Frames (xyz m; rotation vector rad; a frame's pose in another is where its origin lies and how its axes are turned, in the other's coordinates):
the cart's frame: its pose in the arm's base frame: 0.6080 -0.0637 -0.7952 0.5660 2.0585 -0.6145
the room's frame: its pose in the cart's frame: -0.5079 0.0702 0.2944 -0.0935 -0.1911 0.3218
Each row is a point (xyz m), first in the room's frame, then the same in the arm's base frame.
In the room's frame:
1: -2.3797 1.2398 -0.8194
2: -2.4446 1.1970 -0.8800
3: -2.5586 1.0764 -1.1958
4: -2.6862 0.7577 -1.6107
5: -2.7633 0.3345 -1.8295
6: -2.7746 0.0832 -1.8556
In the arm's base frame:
1: 1.6695 0.4513 2.1279
2: 1.6075 0.4354 2.2029
3: 1.3128 0.4958 2.3948
4: 0.8190 0.4605 2.6066
5: 0.3961 0.2461 2.6967
6: 0.2169 0.0680 2.6852

